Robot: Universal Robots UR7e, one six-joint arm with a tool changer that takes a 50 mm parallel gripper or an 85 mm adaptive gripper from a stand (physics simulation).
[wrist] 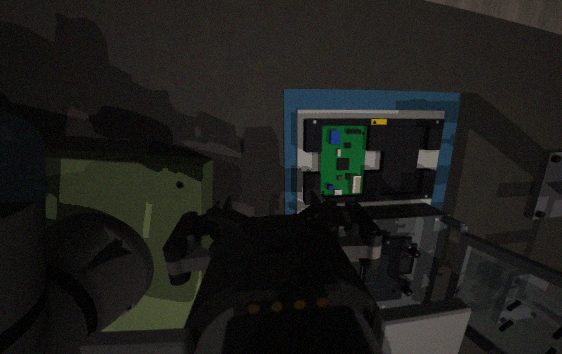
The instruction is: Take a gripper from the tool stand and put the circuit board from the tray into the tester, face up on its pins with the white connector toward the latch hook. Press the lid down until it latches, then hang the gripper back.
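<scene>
The green circuit board lies face up in the left pocket of the black tray. Its long white connector is at the board's lower right corner in the view, and a blue part is near its upper left. The right pocket of the tray holds no board. My gripper, the adaptive one with dark linkage fingers, is open with nothing seen between its fingers. Its right finger is just below the board in the view. Clear panels with black pegs, seemingly the tester's lid, show at the lower right; the gripper hides part of that area.
The tray sits on a light plate over a blue mat. A yellow-green box stands at the left, behind a rounded grey arm part. A white block is at the bottom right. A grey bracket is at the right edge.
</scene>
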